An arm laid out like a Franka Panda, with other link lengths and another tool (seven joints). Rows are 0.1 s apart.
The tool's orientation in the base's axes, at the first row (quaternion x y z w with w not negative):
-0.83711 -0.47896 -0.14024 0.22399
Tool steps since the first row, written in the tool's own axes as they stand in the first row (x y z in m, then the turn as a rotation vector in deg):
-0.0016 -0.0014 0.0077 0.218 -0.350 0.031
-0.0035 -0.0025 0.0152 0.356 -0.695 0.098
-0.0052 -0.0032 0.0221 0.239 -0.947 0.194
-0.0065 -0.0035 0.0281 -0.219 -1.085 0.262
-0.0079 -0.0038 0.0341 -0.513 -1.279 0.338
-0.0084 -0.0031 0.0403 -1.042 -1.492 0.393
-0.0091 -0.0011 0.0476 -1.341 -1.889 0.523
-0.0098 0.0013 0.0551 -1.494 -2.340 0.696
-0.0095 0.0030 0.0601 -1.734 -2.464 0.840
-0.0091 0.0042 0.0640 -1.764 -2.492 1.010
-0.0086 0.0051 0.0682 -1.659 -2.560 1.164
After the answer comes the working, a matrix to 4 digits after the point.
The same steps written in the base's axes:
-0.0019 0.0034 -0.0070 -0.193 0.331 0.156
-0.0036 0.0063 -0.0140 -0.420 0.619 0.243
-0.0049 0.0088 -0.0206 -0.695 0.693 0.168
-0.0057 0.0111 -0.0263 -1.043 0.450 -0.063
-0.0066 0.0132 -0.0320 -1.357 0.357 -0.213
-0.0061 0.0157 -0.0377 -1.805 0.088 -0.447
-0.0046 0.0180 -0.0448 -2.296 0.108 -0.598
-0.0027 0.0202 -0.0521 -2.759 0.282 -0.707
-0.0010 0.0223 -0.0567 -2.984 0.233 -0.909
0.0004 0.0240 -0.0602 -3.020 0.309 -1.062
0.0015 0.0261 -0.0638 -3.023 0.495 -1.131

The tool's axes in the first row as the columns of a matrix, in the base's axes (rounded; the answer above uses it unrounded):
0.5019 0.8647 0.0202
0.7391 -0.4408 0.5093
0.4494 -0.2407 -0.8603

